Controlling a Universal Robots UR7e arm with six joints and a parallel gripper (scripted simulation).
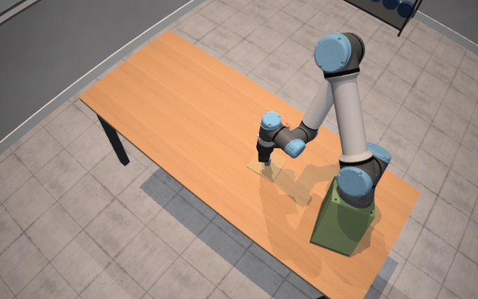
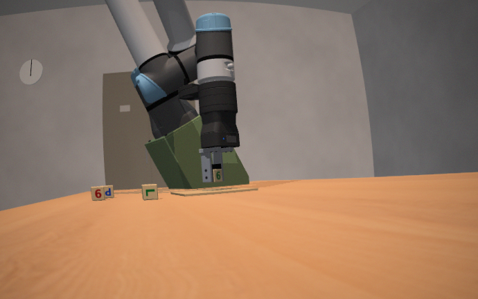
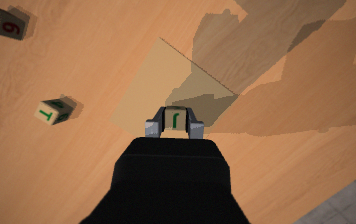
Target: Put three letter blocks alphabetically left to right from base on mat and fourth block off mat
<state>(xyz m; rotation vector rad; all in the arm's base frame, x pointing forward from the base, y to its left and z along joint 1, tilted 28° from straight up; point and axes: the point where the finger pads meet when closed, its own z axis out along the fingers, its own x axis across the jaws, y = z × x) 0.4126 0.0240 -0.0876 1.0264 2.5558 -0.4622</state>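
Now: the thin tan mat 1 cm to the right of my hand and 4 cm below it. The rest, counted from my hand: red D block (7 cm ahead, 23 cm to the right, 3 cm below); blue-marked block (1 cm behind, 22 cm to the right, 3 cm below).
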